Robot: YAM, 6 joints.
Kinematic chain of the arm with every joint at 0, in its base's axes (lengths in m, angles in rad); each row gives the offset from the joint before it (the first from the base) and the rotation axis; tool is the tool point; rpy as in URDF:
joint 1: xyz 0 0 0.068 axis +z
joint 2: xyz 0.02 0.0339 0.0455 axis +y
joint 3: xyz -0.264 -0.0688 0 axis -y
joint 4: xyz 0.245 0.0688 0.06 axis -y
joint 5: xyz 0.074 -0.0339 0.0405 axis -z
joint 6: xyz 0.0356 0 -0.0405 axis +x
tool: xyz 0 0 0 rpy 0 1.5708 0
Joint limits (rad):
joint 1: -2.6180..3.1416
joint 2: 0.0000..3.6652
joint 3: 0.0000..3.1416
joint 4: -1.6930..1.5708
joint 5: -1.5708..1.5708
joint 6: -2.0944..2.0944
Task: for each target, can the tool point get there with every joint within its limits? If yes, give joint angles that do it. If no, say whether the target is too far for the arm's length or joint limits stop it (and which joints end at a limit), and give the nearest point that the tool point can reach.
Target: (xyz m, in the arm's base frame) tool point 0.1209 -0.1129 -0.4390
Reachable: no: joint limits stop it (at a limit: joint 2) | nearest point 0.1304 -0.1218 -0.3735 | short by 0.067 m
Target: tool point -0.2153 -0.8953 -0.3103
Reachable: no: too far | nearest point -0.1371 -0.5700 -0.1529 | short by 0.370 m
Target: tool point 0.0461 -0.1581 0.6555
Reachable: yes | joints -1.2401 1.5777 2.7580 -0.9142 0.2186 -0.2785
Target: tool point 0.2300 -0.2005 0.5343
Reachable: yes | joints 2.4519 0.3421 1.6845 0.9704 -0.2359 -1.5081
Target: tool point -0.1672 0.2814 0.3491
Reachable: yes | joints 2.0044 1.5314 1.0018 1.0622 -1.2219 1.5828
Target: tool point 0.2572 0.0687 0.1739
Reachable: yes | joints 0.3423 1.8406 1.1629 -1.4431 0.6516 1.5727
